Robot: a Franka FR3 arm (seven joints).
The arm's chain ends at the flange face. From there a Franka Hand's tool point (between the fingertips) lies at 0.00 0.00 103.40 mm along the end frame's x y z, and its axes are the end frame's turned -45 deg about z.
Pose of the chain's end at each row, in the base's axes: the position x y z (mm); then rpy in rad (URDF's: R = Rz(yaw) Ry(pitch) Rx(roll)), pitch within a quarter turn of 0, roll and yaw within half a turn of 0:
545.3, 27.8, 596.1, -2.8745, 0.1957, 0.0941
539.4, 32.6, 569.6, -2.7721, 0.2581, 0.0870
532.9, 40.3, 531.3, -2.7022, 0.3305, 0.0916
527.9, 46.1, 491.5, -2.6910, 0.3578, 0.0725
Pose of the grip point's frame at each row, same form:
523.4, 53.1, 498.3, -2.8149, -0.0456, 0.8456
511.6, 67.7, 476.4, -2.6989, -0.0665, 0.8089
498.6, 81.3, 442.8, -2.6009, -0.0551, 0.7873
492.1, 88.7, 404.3, -2.5753, -0.0408, 0.7632

